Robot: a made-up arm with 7 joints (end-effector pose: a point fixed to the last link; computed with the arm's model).
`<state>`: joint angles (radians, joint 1 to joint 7).
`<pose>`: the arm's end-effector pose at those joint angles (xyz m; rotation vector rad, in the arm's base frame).
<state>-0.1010 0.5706 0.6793 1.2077 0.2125 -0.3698 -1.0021</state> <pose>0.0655 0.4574 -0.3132 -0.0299 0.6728 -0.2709</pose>
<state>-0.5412 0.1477 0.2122 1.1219 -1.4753 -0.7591 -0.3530</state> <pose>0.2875 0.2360 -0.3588 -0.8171 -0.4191 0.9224</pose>
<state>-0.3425 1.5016 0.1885 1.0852 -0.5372 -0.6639 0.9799</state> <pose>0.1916 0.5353 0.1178 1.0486 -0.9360 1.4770</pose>
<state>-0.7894 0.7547 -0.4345 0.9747 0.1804 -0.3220 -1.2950</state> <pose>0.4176 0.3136 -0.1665 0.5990 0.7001 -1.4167</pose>
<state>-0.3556 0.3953 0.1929 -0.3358 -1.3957 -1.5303 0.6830</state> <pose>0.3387 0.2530 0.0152 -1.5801 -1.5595 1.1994</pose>
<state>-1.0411 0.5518 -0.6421 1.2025 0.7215 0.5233 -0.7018</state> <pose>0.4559 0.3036 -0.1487 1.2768 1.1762 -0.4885</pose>
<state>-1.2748 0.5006 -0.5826 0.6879 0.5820 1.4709 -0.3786</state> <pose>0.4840 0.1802 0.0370 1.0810 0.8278 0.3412</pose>
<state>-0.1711 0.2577 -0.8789 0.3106 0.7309 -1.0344 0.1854</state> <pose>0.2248 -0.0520 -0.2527 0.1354 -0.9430 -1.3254</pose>
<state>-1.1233 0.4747 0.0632 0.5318 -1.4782 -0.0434 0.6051</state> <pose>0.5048 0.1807 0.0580 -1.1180 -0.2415 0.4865</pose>
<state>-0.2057 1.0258 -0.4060 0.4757 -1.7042 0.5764 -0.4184</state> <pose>0.2889 0.2918 -0.2754 -0.8609 0.7222 -0.0673</pose>
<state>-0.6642 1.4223 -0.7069 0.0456 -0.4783 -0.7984 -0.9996</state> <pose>0.4000 0.1722 -0.0266 0.8460 -0.2716 -1.7716</pose>
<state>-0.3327 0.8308 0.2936 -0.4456 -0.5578 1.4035 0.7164</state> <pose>0.3670 0.2585 0.0531 0.6707 0.4037 0.6773</pose>
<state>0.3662 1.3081 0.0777 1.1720 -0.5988 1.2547 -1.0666</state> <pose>-0.0608 0.5393 -0.0714 -0.6976 1.5655 0.9777</pose>
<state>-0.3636 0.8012 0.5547 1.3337 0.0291 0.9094 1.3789</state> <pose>0.0676 0.4787 -0.2337 1.4285 1.5729 1.6574</pose>
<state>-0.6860 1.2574 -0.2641 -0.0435 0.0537 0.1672 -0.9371</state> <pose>0.4447 0.2010 0.0962 1.1927 0.2261 -0.9777</pose>
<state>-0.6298 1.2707 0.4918 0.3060 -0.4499 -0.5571 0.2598</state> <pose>0.2947 0.3877 0.2641 0.6702 -1.4187 0.5140</pose>
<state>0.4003 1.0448 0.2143 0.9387 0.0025 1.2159 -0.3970</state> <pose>-0.0519 0.5457 -0.1236 0.3525 2.1554 0.9786</pose>
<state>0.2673 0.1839 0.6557 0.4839 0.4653 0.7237 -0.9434</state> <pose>-0.0081 0.4192 -0.3401 -0.3878 1.4235 0.1316</pose>
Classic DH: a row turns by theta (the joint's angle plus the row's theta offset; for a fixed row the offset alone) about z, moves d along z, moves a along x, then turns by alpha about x. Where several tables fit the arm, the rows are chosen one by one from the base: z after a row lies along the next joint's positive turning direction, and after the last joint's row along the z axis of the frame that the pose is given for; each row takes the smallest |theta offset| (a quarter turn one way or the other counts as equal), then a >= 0, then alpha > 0; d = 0 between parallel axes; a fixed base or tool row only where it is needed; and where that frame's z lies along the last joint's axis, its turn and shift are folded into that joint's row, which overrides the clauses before.
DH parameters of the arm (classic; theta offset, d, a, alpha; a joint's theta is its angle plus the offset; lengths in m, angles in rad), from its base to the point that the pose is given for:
base (fixed): -0.071 0.0217 0.0164 -1.3004
joint 1: -1.3111 0.0994 -0.0209 -1.5708
joint 2: 1.2915 0.0134 -0.0325 1.5708
joint 3: 1.5708 -0.1405 0.0213 -1.5708
joint 4: 1.5708 0.021 0.0299 1.5708
joint 5: 0 0.2692 0.0285 -1.5708
joint 6: -1.5708 0.0152 0.0588 1.5708
joint 7: 1.5708 0.0767 0.0115 -0.2501
tool (fixed): -1.5706 -0.0808 0 0

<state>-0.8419 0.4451 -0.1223 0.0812 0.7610 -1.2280 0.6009</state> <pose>0.3872 0.0940 0.1049 0.5198 -2.0574 -0.4518</pose>
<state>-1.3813 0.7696 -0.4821 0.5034 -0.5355 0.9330 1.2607</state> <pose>0.4764 0.1763 0.1157 0.8306 -0.1068 1.0938</pose>
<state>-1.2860 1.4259 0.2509 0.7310 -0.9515 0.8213 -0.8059</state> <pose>0.2994 0.4331 0.2578 -0.2627 -0.4475 -0.3313</pose>
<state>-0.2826 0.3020 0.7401 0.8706 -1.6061 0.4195 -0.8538</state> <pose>0.2520 0.3459 -0.3319 -1.5822 -0.6584 0.3449</pose>
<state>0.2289 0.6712 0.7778 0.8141 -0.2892 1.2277 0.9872</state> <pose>-0.0482 0.4880 -0.2200 0.7343 1.9496 1.6096</pose>
